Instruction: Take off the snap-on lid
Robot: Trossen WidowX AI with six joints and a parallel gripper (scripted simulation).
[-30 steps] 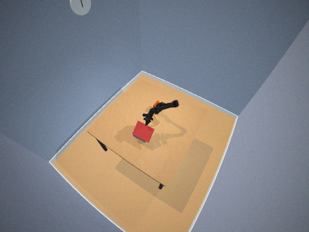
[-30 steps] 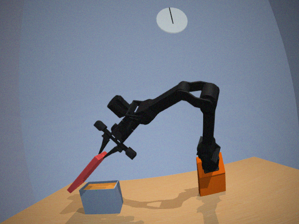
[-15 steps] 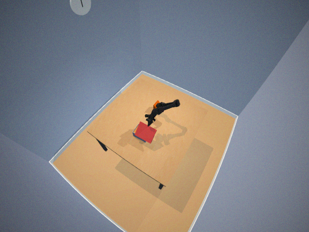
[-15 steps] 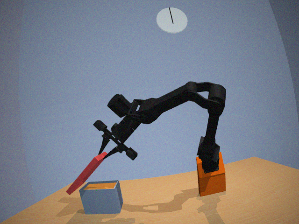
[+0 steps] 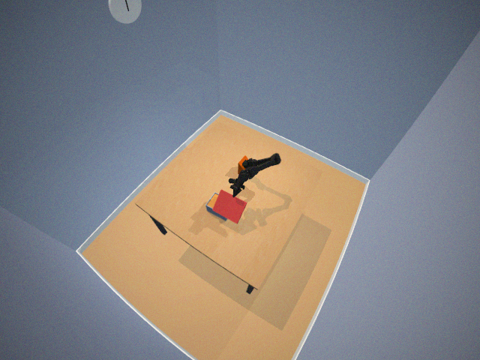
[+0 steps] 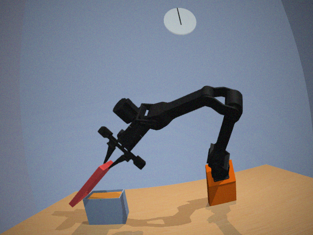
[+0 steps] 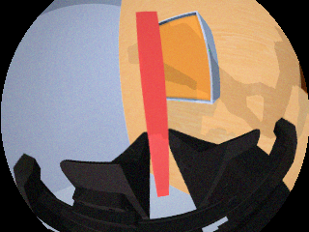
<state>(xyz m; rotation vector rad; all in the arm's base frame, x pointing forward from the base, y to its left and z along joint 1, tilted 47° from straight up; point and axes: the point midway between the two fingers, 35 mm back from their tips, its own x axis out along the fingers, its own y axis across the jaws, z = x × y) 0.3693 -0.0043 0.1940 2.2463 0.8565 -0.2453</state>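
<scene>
Right now the red lid is 7 cm ahead of my gripper tip and 5 cm below it. From my gripper tip the other things lie so: storage box (17 cm below, 10 cm to the right, 5 cm ahead).
</scene>
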